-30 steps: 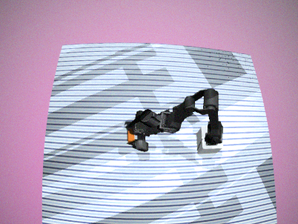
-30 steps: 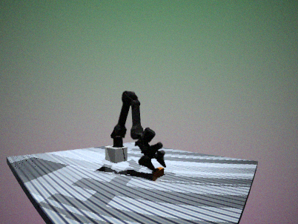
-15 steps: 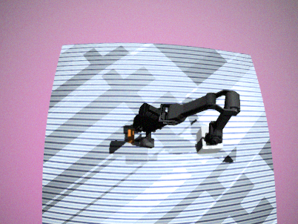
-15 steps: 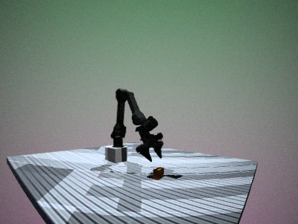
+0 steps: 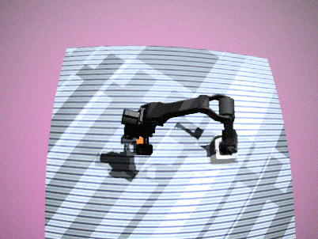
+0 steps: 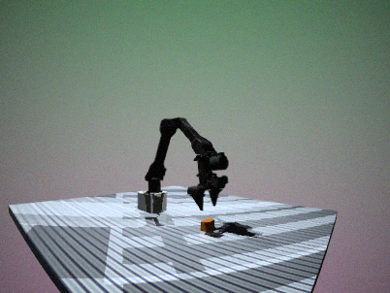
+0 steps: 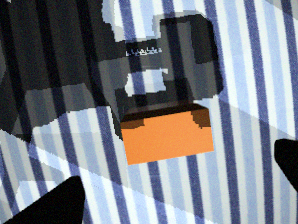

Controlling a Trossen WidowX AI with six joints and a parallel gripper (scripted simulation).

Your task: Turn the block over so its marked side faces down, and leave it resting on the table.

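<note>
Right now the orange block is 7 cm below my gripper tip and 1 cm behind it.
</note>
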